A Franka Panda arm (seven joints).
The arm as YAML. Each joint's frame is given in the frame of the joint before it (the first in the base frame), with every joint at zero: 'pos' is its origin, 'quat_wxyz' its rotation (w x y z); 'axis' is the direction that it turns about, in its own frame. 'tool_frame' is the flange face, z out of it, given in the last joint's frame.
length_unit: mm
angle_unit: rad
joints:
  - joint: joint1
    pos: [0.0, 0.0, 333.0]
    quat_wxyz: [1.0, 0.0, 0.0, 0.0]
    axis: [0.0, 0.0, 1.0]
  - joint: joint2
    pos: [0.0, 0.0, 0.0]
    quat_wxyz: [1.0, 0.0, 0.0, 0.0]
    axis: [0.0, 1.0, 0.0]
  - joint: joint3
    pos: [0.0, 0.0, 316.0]
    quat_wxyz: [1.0, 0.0, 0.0, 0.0]
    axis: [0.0, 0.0, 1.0]
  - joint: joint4
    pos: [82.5, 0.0, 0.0]
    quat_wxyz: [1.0, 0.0, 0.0, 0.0]
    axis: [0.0, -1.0, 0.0]
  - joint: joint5
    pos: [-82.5, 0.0, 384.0]
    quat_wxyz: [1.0, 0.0, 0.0, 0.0]
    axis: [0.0, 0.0, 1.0]
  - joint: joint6
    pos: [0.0, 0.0, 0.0]
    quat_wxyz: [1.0, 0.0, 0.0, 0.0]
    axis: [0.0, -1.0, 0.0]
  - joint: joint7
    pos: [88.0, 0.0, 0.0]
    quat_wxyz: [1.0, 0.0, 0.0, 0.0]
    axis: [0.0, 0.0, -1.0]
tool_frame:
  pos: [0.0, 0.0, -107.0]
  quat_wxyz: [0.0, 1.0, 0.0, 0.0]
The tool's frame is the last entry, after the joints.
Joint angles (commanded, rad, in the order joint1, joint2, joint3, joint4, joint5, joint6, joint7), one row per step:
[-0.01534 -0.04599 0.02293 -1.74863 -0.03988 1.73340 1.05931]
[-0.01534 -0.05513 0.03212 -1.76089 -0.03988 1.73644 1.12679]
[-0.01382 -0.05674 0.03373 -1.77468 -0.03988 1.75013 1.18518]
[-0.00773 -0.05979 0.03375 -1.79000 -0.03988 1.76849 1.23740]
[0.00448 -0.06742 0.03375 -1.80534 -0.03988 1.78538 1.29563]
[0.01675 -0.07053 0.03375 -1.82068 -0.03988 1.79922 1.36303]
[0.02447 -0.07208 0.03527 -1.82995 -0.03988 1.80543 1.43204]
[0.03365 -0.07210 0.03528 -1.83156 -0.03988 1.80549 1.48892]
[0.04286 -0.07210 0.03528 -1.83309 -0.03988 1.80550 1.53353]
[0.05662 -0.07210 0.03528 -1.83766 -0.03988 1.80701 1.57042]
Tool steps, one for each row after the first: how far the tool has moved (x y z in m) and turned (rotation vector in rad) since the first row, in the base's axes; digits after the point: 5 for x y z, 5 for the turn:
[-0.00286 0.00519 -0.00063 0.00141 -0.00263 -0.05811]
[-0.00291 0.00698 -0.00516 0.00330 -0.00648 -0.11275]
[-0.00303 0.01042 -0.00922 0.00565 -0.01461 -0.15805]
[-0.00456 0.01717 -0.01093 0.00895 -0.02598 -0.20328]
[-0.00547 0.02391 -0.01539 0.01210 -0.03011 -0.25776]
[-0.00629 0.02897 -0.01847 0.01465 -0.03122 -0.31720]
[-0.00674 0.03396 -0.01924 0.01671 -0.03181 -0.36482]
[-0.00722 0.03895 -0.01998 0.01822 -0.03194 -0.40016]
[-0.00810 0.04640 -0.02206 0.01898 -0.03023 -0.42321]

